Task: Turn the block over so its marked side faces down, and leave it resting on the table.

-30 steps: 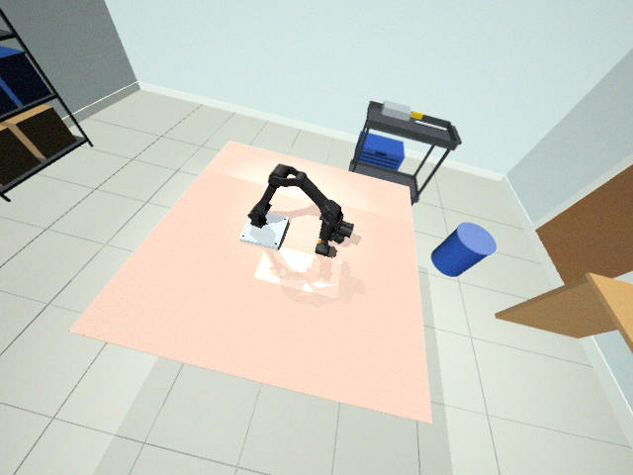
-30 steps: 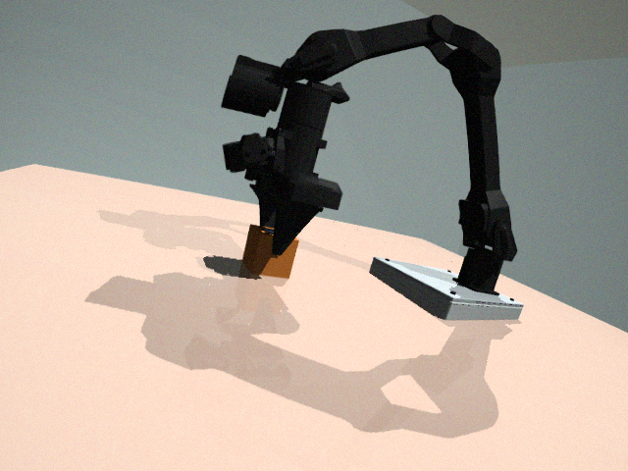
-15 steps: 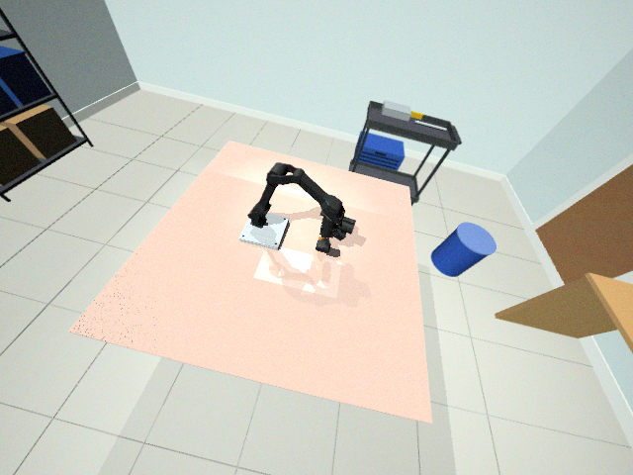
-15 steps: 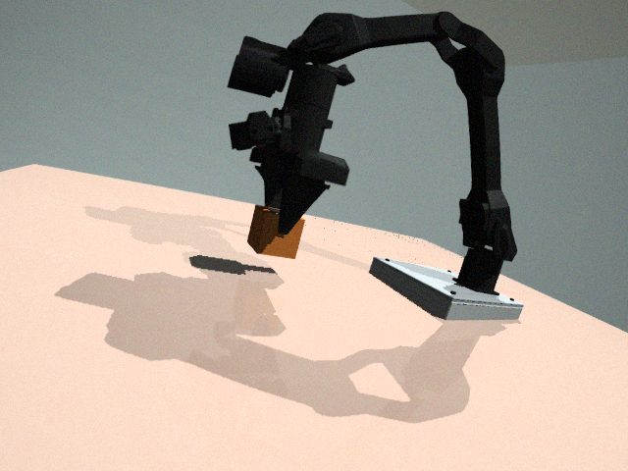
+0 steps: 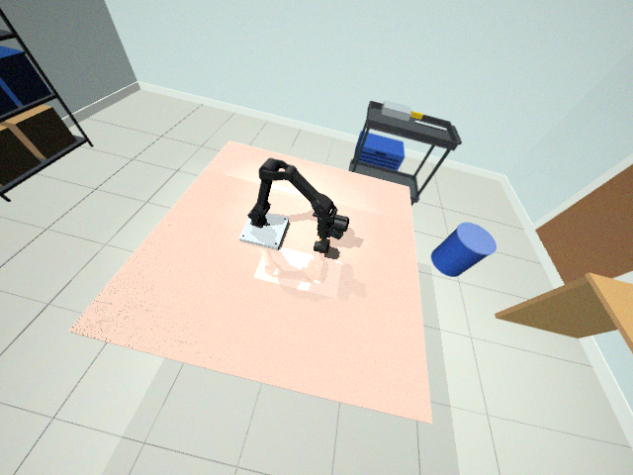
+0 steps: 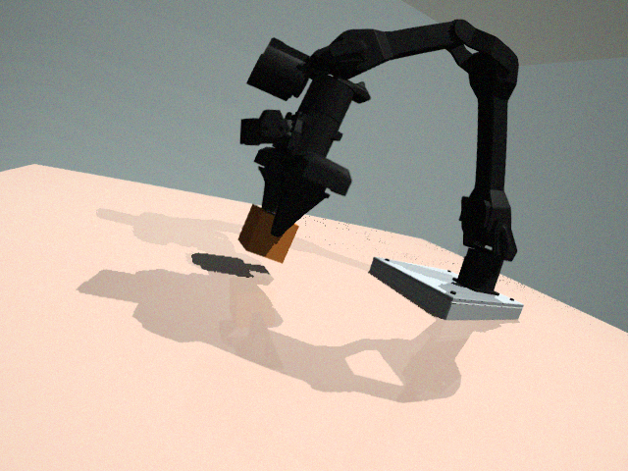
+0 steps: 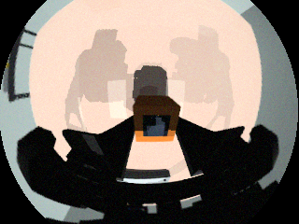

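The orange block is 1 cm above my gripper tip.
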